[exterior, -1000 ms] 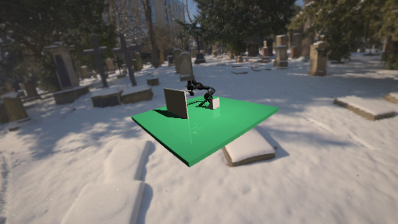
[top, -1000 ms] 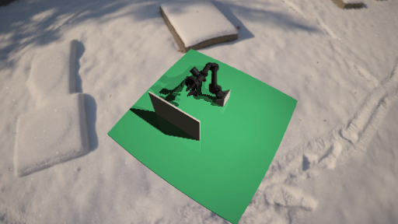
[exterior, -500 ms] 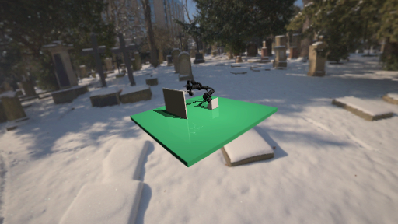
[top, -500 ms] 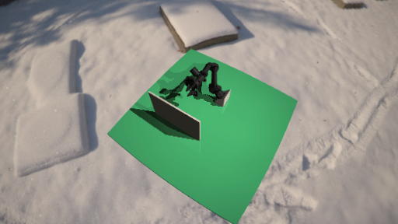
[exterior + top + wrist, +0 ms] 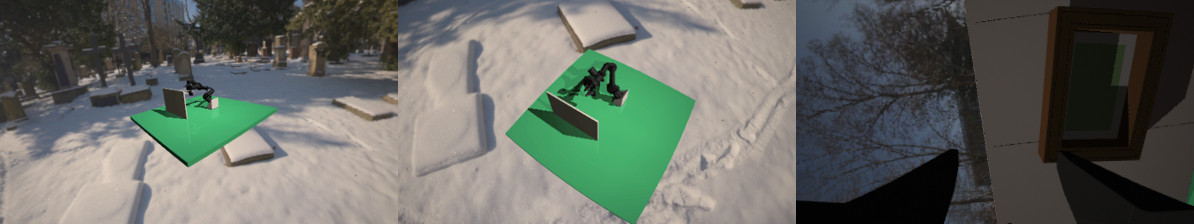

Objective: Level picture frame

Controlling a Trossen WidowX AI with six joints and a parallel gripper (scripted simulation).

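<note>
My gripper tip is now 14 cm short of the picture frame, 11 cm above it and 1 cm to the right of it. From my gripper tip the other things lie so: wall panel 15 cm ahead, 12 cm below, 1 cm to the right.
</note>
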